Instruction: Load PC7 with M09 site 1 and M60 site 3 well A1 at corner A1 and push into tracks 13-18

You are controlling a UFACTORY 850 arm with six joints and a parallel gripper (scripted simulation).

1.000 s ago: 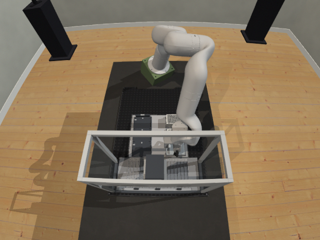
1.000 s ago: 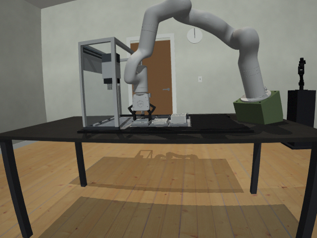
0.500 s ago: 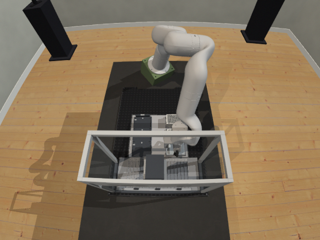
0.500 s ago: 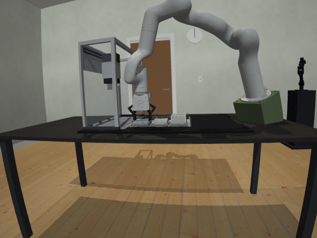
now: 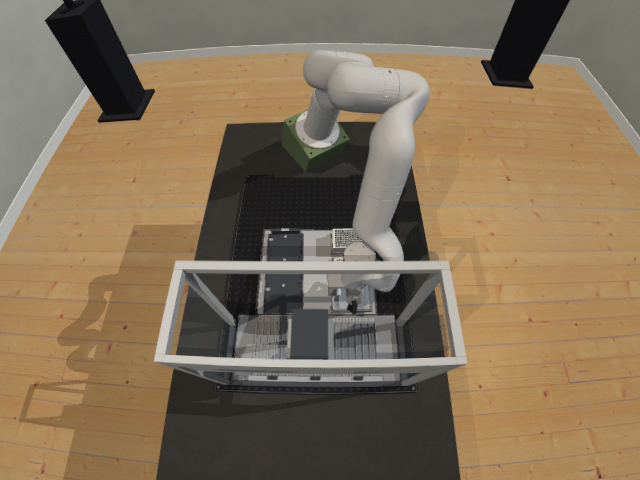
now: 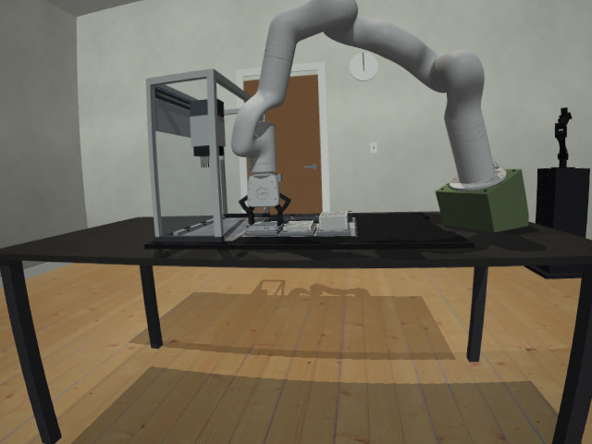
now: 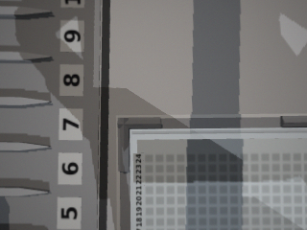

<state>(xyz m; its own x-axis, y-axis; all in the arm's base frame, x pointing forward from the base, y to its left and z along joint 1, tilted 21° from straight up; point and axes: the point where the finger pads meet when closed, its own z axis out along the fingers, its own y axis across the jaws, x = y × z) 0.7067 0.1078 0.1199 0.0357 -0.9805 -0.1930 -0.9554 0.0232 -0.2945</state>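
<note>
My hand is 20 mm above the nest s3. The rest, counted from my hand: plate carrier PC7: 240 mm to the right, 100 mm behind, 10 mm below; then nest s1: 220 mm behind, 20 mm below; then nest S2: 110 mm behind, 20 mm below, 10 mm to the left.
</note>
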